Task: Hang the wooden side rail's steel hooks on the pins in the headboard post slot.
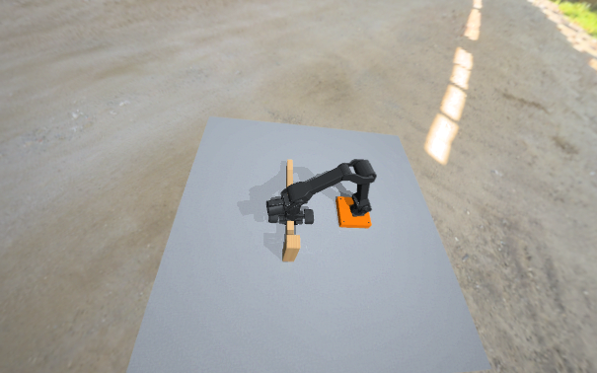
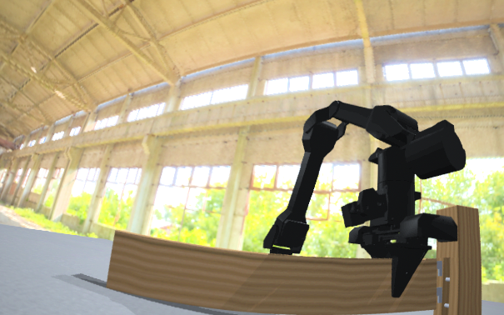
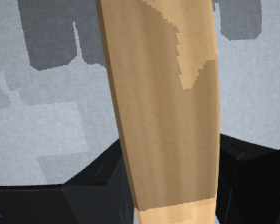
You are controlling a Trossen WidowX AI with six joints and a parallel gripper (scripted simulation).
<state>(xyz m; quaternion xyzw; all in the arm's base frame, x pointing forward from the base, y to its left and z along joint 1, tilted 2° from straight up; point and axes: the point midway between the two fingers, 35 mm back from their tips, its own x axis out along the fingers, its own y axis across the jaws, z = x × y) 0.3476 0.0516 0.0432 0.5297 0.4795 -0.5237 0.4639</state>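
Now: gripper tip 1 cm short of the headboard post, 13 cm to the right of it and 4 cm below it.
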